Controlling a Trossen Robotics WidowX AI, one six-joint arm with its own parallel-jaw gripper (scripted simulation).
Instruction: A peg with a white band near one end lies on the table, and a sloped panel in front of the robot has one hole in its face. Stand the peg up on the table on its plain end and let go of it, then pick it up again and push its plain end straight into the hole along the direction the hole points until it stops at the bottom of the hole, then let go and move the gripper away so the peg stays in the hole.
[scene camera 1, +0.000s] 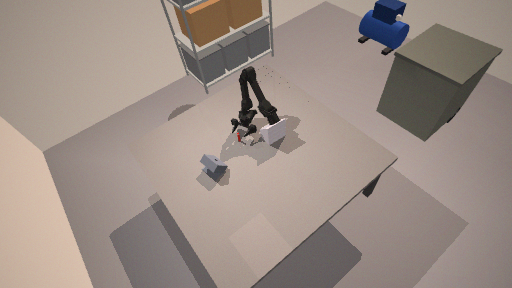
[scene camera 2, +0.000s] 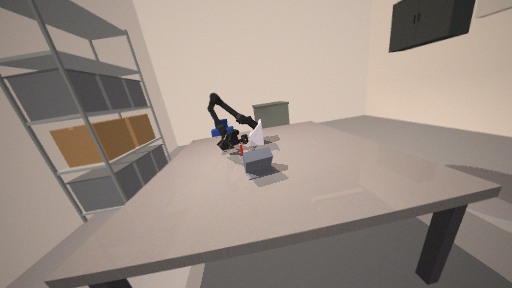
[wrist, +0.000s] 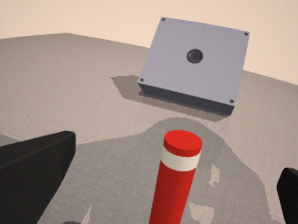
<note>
My gripper (wrist: 180, 162) is open, with nothing in its grasp. Also in view: a grey sloped panel (wrist: 167, 73).
</note>
